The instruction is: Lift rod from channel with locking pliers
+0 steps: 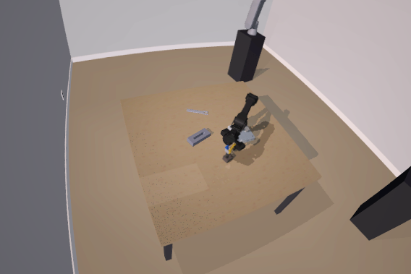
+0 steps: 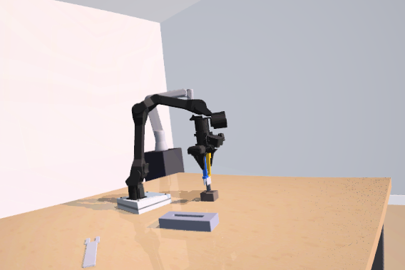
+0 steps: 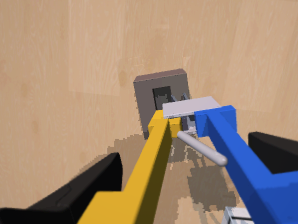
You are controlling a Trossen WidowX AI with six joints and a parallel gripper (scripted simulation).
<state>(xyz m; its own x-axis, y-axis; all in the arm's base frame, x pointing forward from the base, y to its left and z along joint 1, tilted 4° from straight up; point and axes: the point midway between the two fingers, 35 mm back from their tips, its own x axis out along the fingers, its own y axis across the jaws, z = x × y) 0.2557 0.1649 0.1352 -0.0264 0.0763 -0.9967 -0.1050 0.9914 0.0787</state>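
Now: gripper tip 7 cm short of the grey channel block, 26 cm to the left of it and 12 cm above it. From my gripper tip the other things lie so: dark holster 1 cm behind, 1 cm to the left, 13 cm below; silver pin 1 cm to the right; yellow handle 2 cm to the left.
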